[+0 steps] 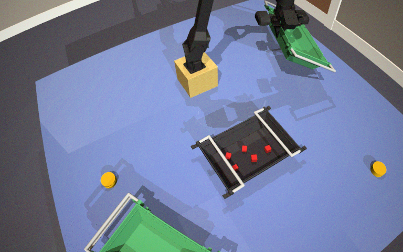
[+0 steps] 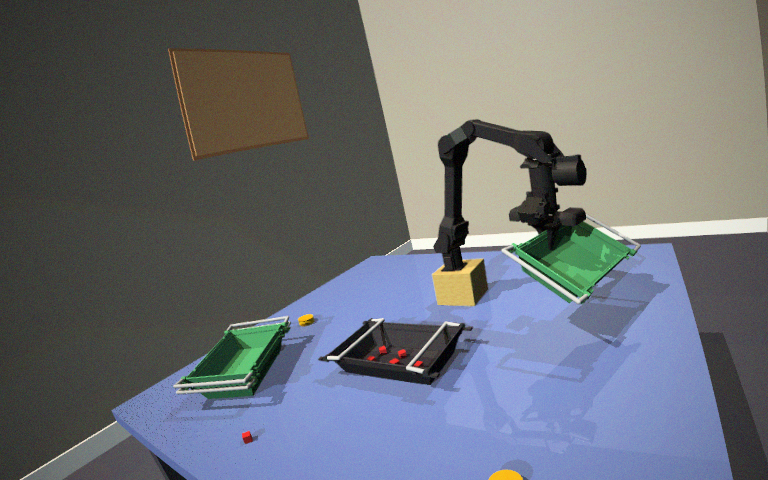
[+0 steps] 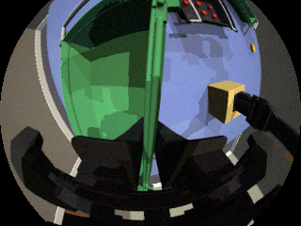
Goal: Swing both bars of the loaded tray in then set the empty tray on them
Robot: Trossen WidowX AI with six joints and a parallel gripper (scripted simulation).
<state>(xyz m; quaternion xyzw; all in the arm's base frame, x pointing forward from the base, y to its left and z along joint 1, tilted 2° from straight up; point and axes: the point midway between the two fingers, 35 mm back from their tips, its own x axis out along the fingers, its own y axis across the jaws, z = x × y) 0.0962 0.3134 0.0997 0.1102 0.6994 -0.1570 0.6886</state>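
Right now the green tray is 8 cm to the left of my gripper tip, 3 cm ahead of it and 1 cm below it. Also, from my gripper tip: red block 63 cm ahead, 47 cm to the right, 17 cm below.
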